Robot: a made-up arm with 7 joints. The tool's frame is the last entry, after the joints.
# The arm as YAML. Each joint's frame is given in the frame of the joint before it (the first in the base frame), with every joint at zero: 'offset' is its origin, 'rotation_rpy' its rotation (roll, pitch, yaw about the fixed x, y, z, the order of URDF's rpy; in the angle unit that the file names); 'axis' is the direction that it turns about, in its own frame. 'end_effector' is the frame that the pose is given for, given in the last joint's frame.
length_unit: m
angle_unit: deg
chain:
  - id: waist
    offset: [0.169, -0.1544, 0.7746]
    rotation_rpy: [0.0, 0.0, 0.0]
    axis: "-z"
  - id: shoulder
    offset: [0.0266, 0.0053, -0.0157]
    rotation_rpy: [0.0, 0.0, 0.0]
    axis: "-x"
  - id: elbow
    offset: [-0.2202, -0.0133, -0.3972]
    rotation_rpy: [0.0, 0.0, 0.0]
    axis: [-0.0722, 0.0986, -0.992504]
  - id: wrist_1
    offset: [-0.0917, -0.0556, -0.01]
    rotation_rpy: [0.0, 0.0, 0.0]
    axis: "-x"
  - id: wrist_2
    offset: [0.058, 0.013, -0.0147]
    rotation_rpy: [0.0, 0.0, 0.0]
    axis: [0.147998, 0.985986, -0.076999]
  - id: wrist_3
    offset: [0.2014, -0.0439, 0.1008]
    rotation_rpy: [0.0, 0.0, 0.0]
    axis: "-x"
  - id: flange
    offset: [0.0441, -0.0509, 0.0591]
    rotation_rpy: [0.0, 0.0, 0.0]
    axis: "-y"
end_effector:
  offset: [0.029, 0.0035, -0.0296]
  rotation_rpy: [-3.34, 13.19, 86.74]
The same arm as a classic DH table. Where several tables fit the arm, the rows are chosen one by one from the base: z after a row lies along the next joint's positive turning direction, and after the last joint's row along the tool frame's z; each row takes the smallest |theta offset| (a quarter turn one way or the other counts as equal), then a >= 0, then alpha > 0; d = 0 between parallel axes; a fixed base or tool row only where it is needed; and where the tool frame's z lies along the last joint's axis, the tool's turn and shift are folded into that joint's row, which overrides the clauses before.
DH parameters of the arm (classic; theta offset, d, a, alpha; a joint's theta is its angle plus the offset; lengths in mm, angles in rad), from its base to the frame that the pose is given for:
base (fixed): -0.7403 0 228.9 3.1416
waist: 0.8305 -758.9 -5.3 -1.5708
shoulder: -0.099 165.1 52.5 1.4985
elbow: 0 399.4 56.3 -1.4985
wrist_1: -1.3938 35.5 13.6 1.7193
wrist_2: 0 -37.9 -97.1 -1.7193
wrist_3: -0.0779 -253.2 -59.1 -1.5708
flange: -1.5243 40.1 -27.6 1.8036
tool (fixed): -1.6155 -31.8 0 0

